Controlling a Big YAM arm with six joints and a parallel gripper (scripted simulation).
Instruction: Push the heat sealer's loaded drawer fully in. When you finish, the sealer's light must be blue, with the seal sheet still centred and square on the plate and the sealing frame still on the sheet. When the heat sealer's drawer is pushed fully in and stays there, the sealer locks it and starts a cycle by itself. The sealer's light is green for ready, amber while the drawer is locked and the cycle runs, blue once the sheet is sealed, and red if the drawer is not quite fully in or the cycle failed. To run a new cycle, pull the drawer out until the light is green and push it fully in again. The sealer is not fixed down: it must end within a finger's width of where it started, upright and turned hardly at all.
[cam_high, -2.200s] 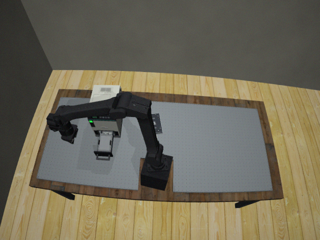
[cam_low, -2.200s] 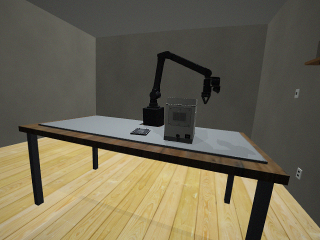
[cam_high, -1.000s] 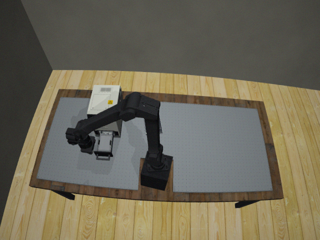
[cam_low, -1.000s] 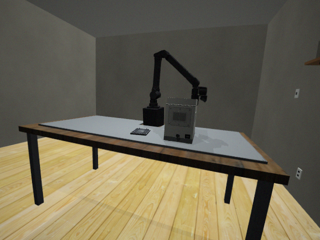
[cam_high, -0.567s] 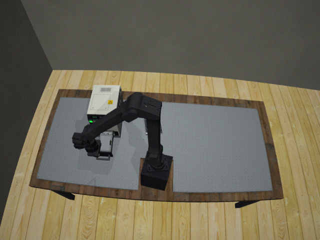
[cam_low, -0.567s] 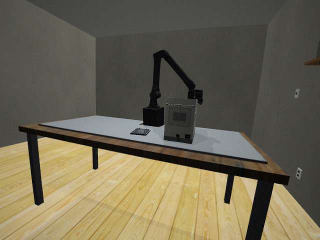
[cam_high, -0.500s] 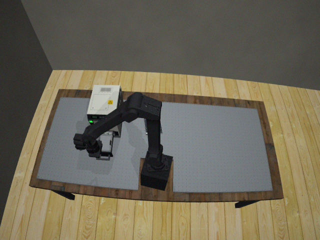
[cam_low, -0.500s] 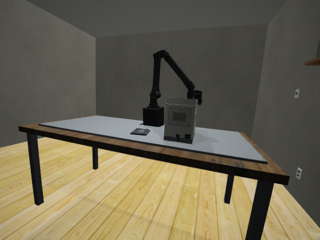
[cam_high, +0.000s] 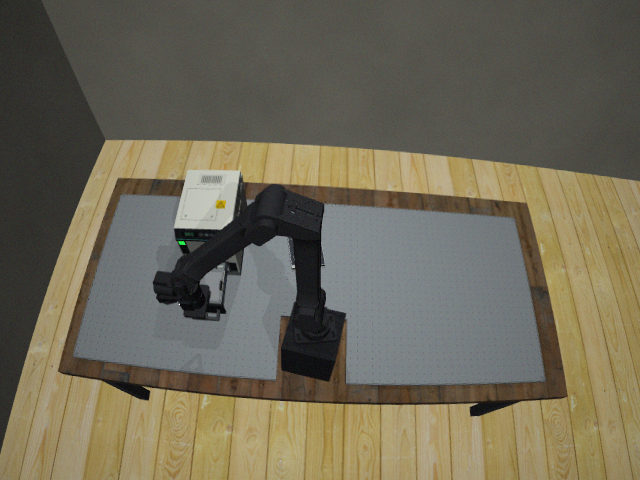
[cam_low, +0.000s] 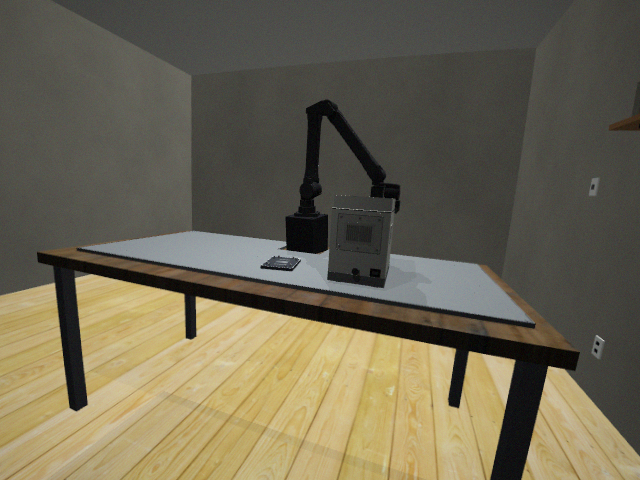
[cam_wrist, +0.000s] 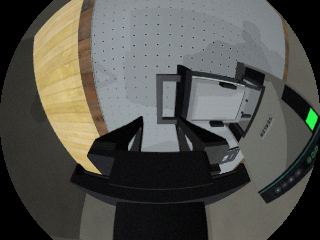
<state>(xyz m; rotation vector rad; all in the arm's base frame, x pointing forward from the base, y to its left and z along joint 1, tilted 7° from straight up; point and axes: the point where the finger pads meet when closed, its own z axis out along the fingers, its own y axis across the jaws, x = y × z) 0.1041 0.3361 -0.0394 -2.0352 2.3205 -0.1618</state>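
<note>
Right now my hand is 100 mm short of the sealer drawer, 70 mm above it and 10 mm to the left of it.
</note>
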